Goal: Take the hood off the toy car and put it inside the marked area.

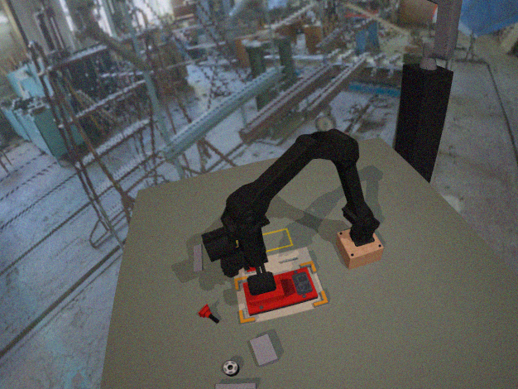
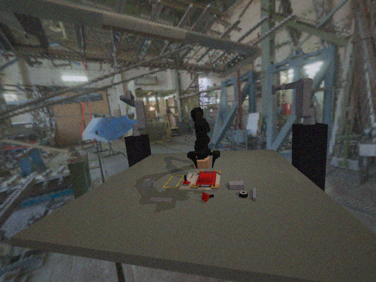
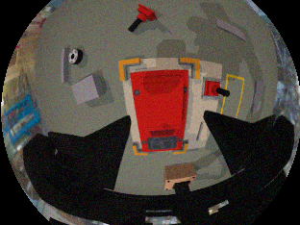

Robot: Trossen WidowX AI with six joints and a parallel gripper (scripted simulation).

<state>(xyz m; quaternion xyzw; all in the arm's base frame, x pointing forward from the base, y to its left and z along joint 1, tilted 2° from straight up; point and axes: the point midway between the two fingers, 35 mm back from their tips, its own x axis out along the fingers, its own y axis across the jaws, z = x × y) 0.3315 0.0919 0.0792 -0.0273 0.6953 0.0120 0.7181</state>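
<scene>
The hood is 1 cm behind my gripper tip and 6 cm below it.
</scene>
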